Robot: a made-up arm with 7 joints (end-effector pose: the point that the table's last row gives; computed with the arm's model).
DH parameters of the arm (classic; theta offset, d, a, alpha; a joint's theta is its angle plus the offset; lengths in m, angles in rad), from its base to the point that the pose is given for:
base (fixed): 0 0 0 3.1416
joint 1: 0 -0.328 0 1.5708
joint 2: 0 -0.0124 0 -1.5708
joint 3: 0 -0.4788 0 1.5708
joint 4: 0 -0.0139 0 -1.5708
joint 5: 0 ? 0 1.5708
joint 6: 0 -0.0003 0 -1.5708
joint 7: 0 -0.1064 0 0
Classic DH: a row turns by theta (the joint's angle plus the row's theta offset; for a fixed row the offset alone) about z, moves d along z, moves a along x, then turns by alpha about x.
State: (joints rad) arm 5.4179 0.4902 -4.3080 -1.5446 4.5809 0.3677 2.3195
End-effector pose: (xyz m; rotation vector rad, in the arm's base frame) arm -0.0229 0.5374 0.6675 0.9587 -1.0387 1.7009
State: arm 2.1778 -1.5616 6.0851 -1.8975 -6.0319 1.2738 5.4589
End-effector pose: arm 0.1622 0.4496 -0.0194 0.9886 -0.3192 0.2166
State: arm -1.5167 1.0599 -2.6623 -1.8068 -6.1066 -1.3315 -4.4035
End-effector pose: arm 0.1820 0.3866 0.2323 -0.2665 1.6330 2.5813
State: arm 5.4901 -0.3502 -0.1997 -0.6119 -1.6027 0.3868 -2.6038
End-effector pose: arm -0.3334 -0.3883 1.0176 -1.7258 1.2637 -0.5417
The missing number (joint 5, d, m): -0.3225
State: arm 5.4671 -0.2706 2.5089 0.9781 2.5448 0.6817 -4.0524
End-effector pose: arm -0.2097 -0.4439 0.9780 -2.4031 0.4620 -0.6377
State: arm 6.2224 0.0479 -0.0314 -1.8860 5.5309 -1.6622 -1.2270
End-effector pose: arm -0.2485 -0.1228 0.6491 -0.8511 0.4484 1.8096
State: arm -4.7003 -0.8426 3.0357 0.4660 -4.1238 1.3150 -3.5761
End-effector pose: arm 0.0835 0.6856 0.7853 -0.8534 -2.0218 0.6758
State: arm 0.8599 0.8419 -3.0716 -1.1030 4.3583 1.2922 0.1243
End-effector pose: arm 0.3465 -0.5823 0.4905 0.9110 1.3534 2.3525
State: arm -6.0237 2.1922 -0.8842 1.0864 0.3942 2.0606 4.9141
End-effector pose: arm 0.3380 0.0897 -0.1566 2.2719 0.6400 1.5723
